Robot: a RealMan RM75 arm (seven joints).
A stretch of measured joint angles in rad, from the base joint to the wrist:
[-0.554 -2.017 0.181 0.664 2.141 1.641 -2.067]
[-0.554 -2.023 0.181 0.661 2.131 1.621 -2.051]
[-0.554 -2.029 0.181 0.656 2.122 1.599 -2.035]
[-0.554 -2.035 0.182 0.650 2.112 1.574 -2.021]
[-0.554 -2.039 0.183 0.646 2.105 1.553 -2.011]
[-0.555 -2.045 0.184 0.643 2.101 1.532 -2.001]
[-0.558 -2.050 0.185 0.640 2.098 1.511 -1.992]
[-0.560 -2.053 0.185 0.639 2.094 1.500 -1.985]
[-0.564 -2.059 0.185 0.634 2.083 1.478 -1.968]
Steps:
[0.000 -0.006 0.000 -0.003 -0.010 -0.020 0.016]
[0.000 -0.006 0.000 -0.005 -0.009 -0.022 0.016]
[0.000 -0.006 0.001 -0.006 -0.010 -0.025 0.014]
[0.000 -0.004 0.001 -0.004 -0.007 -0.021 0.010]
[-0.001 -0.006 0.001 -0.003 -0.004 -0.021 0.010]
[-0.003 -0.005 0.001 -0.003 -0.003 -0.021 0.009]
[-0.002 -0.003 0.000 -0.001 -0.004 -0.011 0.007]
[-0.004 -0.006 0.000 -0.005 -0.011 -0.022 0.017]

